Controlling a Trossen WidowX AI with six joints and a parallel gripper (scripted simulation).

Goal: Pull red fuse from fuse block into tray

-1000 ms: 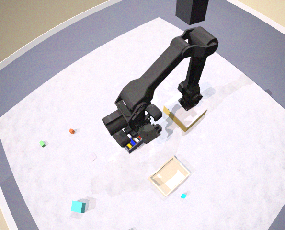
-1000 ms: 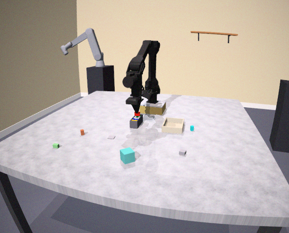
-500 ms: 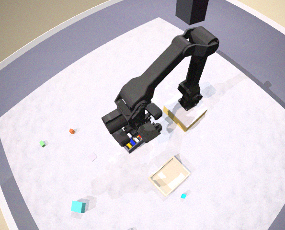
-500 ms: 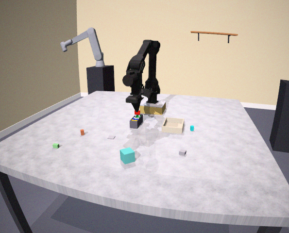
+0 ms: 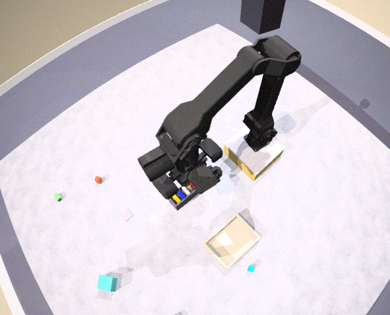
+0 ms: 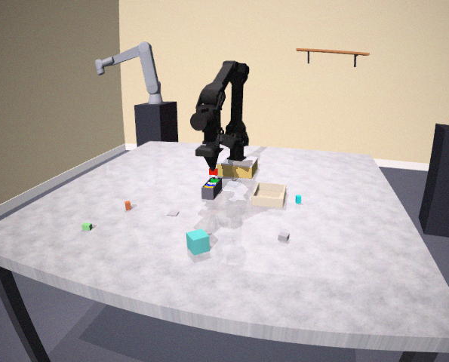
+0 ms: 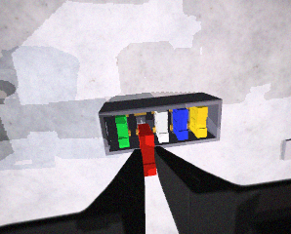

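Right now the green fuse is 20 mm behind my gripper tip and 50 mm below it. Round my gripper tip: red fuse 10 mm below; blue fuse 40 mm ahead, 10 mm to the left, 50 mm below; white fuse 20 mm ahead, 50 mm below.
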